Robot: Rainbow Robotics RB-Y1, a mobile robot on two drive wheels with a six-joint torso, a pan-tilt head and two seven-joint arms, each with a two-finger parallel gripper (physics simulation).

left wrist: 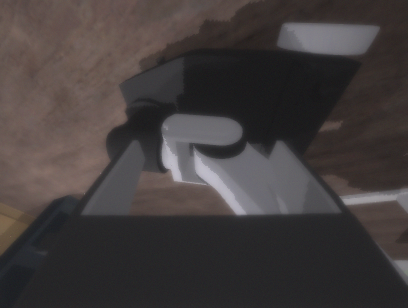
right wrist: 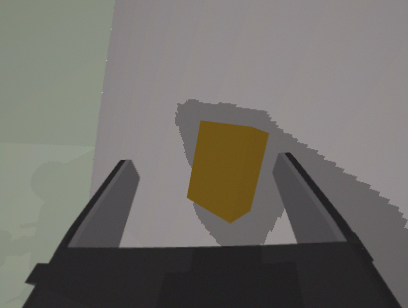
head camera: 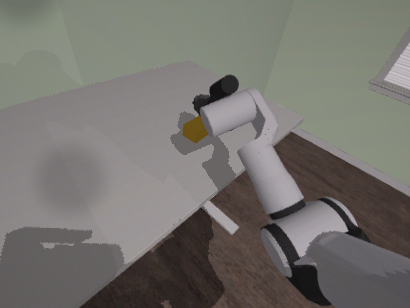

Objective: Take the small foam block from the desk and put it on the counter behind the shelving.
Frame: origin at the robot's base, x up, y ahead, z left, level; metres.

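Seen in the pictures: left gripper, fingertip midpoint: (left wrist: 207,149); right gripper, fingertip midpoint: (right wrist: 204,165).
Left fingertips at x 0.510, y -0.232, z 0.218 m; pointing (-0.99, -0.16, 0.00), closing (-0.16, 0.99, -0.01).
A point is followed by its place in that frame.
The foam block (head camera: 195,129) {x 0.996, y 0.525, z -0.200 m} (right wrist: 222,170) {x 0.996, y 0.548, z -0.225 m} is a mustard-yellow angular block on the pale grey desk (head camera: 135,100) {x 0.951, y 0.813, z -0.025 m} (right wrist: 340,65) {x 0.951, y 0.553, z -0.353 m}. In the head view my right arm covers part of it. In the right wrist view my right gripper (right wrist: 204,165) {x 1.038, y 0.545, z -0.238 m} is open, with one finger at each side of the block in the picture and a gap to both. How far the fingertips are above the desk is hard to tell. My left gripper (left wrist: 207,149) {x 0.510, y -0.232, z 0.218 m} is open and empty, away from the desk, over the robot's own dark base. The counter and the shelving do not show in these views.
A white desk foot (head camera: 221,218) stands on the brown wood floor (head camera: 240,265) {x 0.002, y 0.328, z -0.525 m} below the desk's near edge. Green walls (head camera: 165,30) {x 1.111, y 1.242, z -0.224 m} rise behind the desk, with a window (head camera: 397,75) {x 0.922, y 1.050, z -2.048 m} at the far right. A yellow surface (left wrist: 9,230) {x 0.314, y -3.653, z -2.276 m} and a dark blue object (left wrist: 50,225) {x 0.258, y -2.175, z -1.509 m} show at lower left in the left wrist view.
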